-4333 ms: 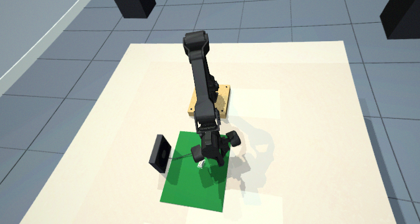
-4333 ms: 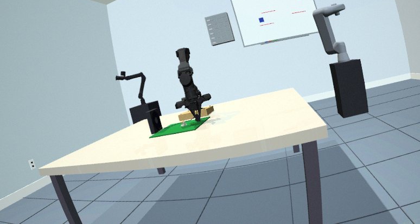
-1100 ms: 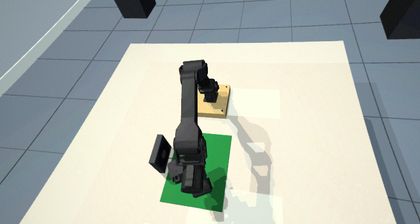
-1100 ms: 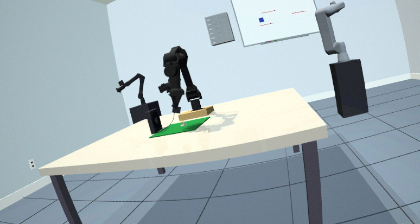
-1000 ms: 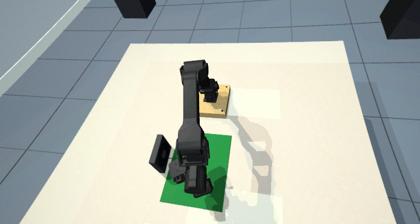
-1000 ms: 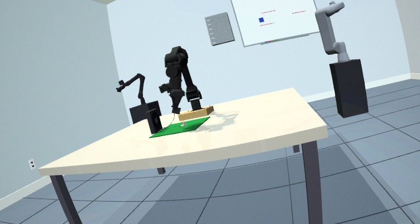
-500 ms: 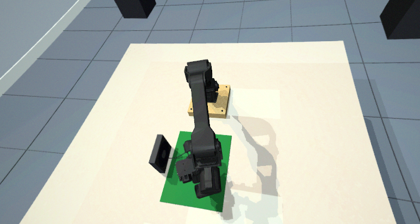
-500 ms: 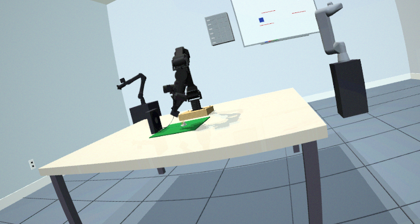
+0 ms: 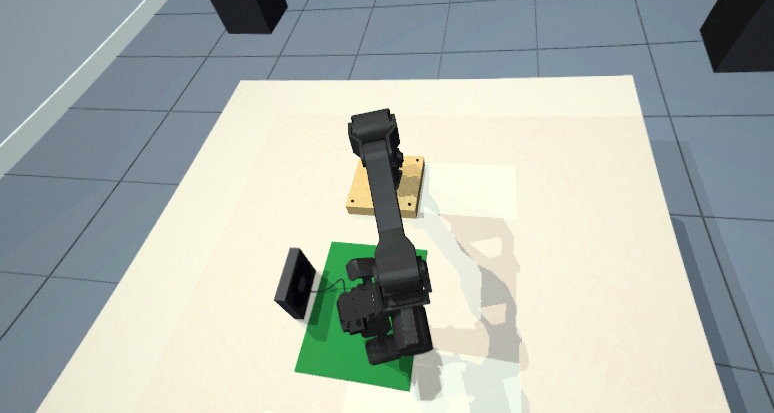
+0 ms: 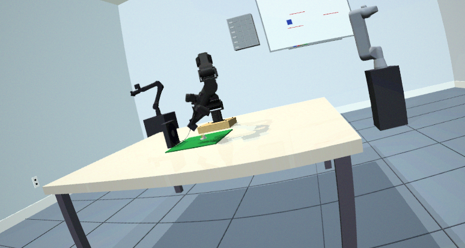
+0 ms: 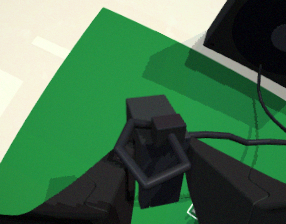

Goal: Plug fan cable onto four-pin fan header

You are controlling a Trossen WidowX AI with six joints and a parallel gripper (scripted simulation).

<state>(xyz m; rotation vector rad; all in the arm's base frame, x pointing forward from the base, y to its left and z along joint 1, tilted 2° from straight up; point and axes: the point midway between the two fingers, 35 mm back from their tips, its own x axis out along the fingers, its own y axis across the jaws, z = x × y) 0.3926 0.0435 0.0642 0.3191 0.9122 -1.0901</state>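
Right now the white four-pin fan header is 90 mm below my gripper tip and 70 mm behind it. Round my gripper tip: green board (100 mm below, 60 mm behind, 10 mm to the right); black plug (10 mm below); black fan (150 mm to the right, 70 mm behind, 30 mm below).
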